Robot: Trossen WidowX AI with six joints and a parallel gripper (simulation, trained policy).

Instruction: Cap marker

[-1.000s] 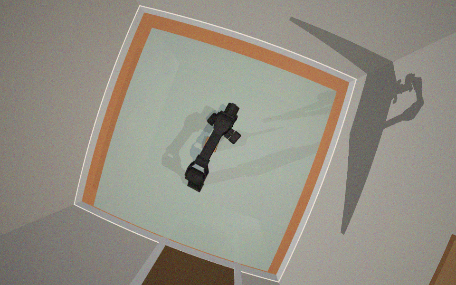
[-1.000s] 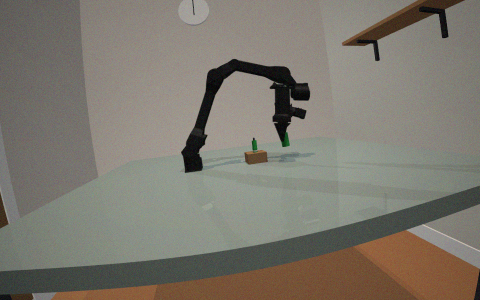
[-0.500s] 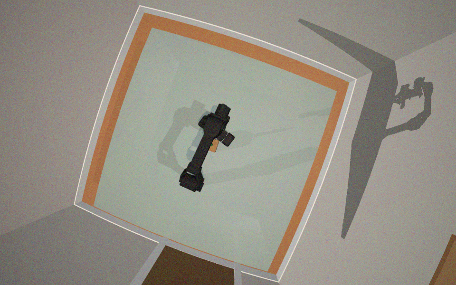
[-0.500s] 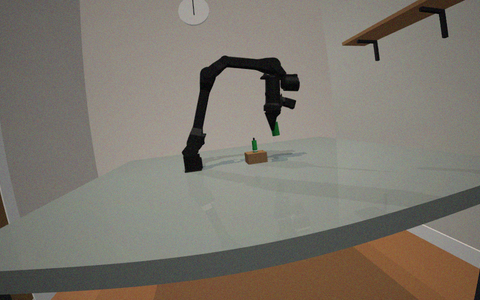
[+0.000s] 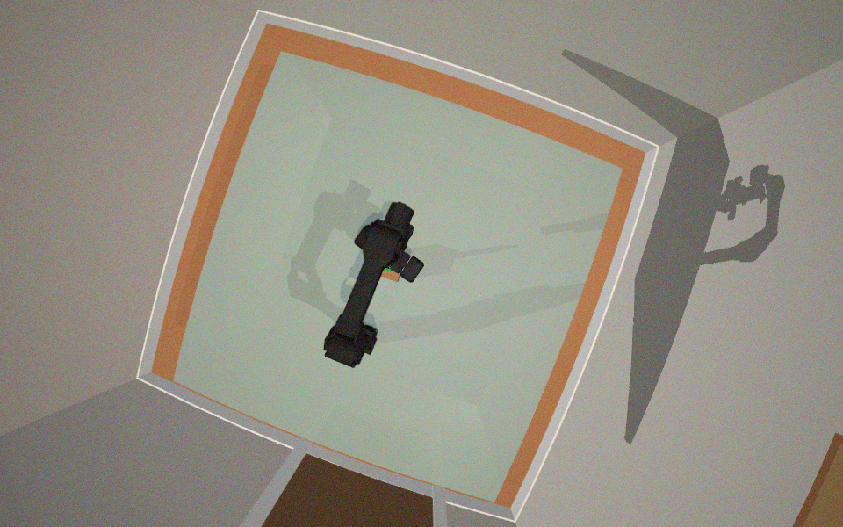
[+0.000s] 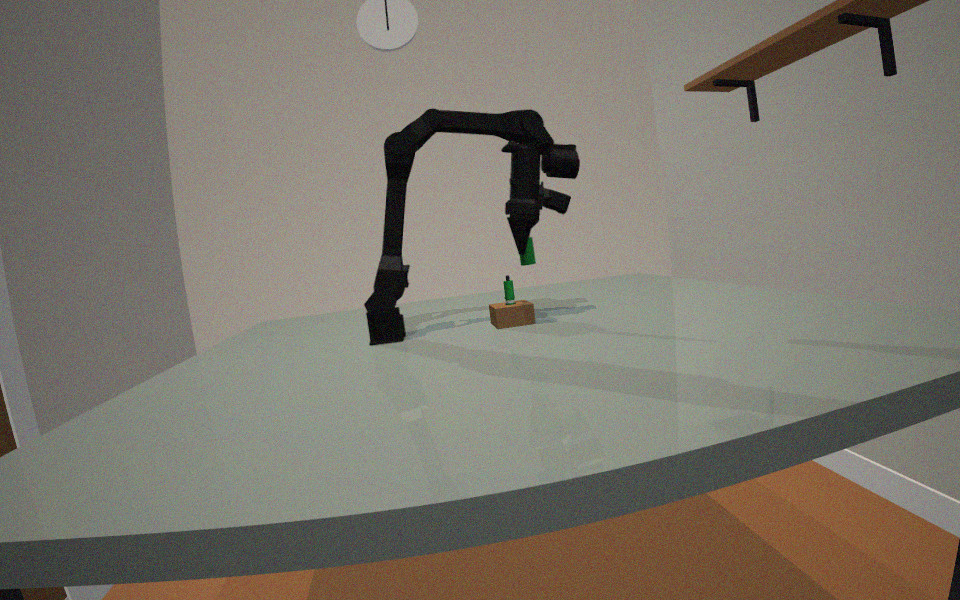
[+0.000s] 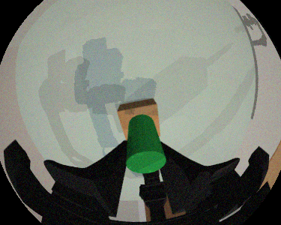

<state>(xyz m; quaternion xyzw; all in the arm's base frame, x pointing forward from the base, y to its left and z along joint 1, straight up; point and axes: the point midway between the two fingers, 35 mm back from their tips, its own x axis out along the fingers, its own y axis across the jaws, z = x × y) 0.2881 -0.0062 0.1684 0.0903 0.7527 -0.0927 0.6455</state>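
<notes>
Now: the green marker 3 cm behind my gripper tip and 6 cm below it. Round my gripper tip: brown holder block 3 cm behind, 12 cm below; green cap 1 cm ahead, 1 cm above.
</notes>
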